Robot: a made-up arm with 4 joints. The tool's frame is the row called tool.
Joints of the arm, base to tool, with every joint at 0 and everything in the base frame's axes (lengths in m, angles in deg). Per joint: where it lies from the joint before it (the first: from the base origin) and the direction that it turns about. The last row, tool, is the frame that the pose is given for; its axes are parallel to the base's.
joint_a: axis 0 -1 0 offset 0 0 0.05
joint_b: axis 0 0 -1 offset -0.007 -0.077 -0.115
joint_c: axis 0 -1 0 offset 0.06 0.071 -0.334
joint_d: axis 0 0 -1 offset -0.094 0.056 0.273
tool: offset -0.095 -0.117 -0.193
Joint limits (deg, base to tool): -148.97..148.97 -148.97..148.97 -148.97..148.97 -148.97..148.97
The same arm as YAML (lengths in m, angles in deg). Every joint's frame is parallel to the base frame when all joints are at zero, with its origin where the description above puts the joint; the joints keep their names.
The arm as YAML. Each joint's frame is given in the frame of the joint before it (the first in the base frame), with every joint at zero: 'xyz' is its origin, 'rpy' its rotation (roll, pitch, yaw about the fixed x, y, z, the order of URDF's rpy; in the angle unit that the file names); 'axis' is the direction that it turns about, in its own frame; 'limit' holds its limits. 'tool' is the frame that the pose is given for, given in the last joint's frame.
units:
  length: m
  angle: deg
joints:
  - name: joint_a
    type: revolute
    origin:
      xyz: [0.0, 0.0, 0.05]
      rpy: [0.0, 0.0, 0.0]
    axis: [0.0, -1.0, 0.0]
    limit:
      lower: -148.97
      upper: 148.97
  - name: joint_b
    type: revolute
    origin:
      xyz: [-0.007, -0.077, -0.115]
      rpy: [0.0, 0.0, 0.0]
    axis: [0.0, 0.0, -1.0]
    limit:
      lower: -148.97
      upper: 148.97
  - name: joint_c
    type: revolute
    origin:
      xyz: [0.06, 0.071, -0.334]
      rpy: [0.0, 0.0, 0.0]
    axis: [0.0, -1.0, 0.0]
    limit:
      lower: -148.97
      upper: 148.97
  - name: joint_d
    type: revolute
    origin:
      xyz: [-0.094, 0.056, 0.273]
      rpy: [0.0, 0.0, 0.0]
    axis: [0.0, 0.0, -1.0]
    limit:
      lower: -148.97
      upper: 148.97
tool:
  origin:
    xyz: [-0.095, -0.117, -0.193]
    rpy: [0.0, 0.0, 0.0]

